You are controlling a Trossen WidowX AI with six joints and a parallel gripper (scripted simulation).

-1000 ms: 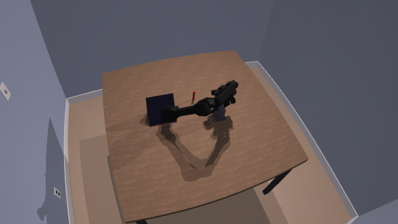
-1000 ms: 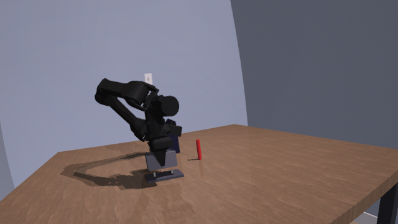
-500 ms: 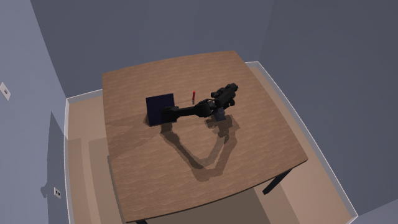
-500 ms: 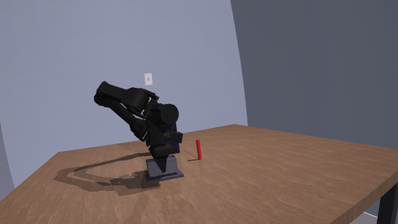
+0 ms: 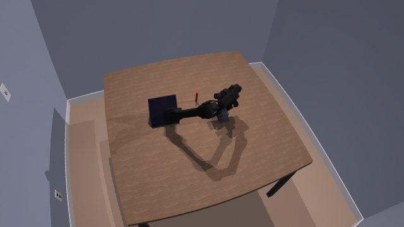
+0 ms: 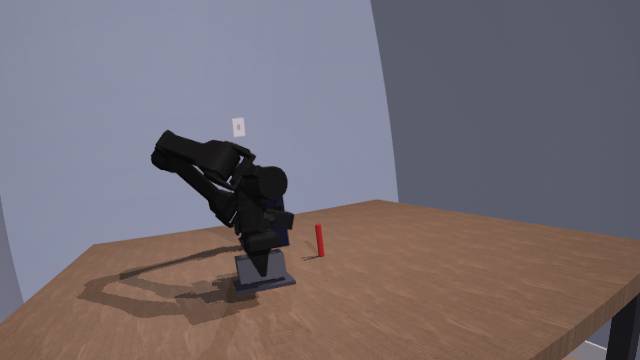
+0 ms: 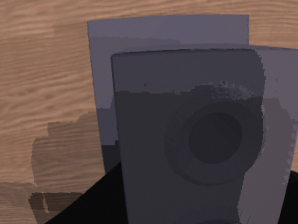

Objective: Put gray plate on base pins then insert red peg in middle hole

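Right now the gray plate is 30 mm above my gripper tip. From my gripper tip the other things lie so: red peg (170 mm to the left, 120 mm behind, 10 mm above); then base (20 mm below).
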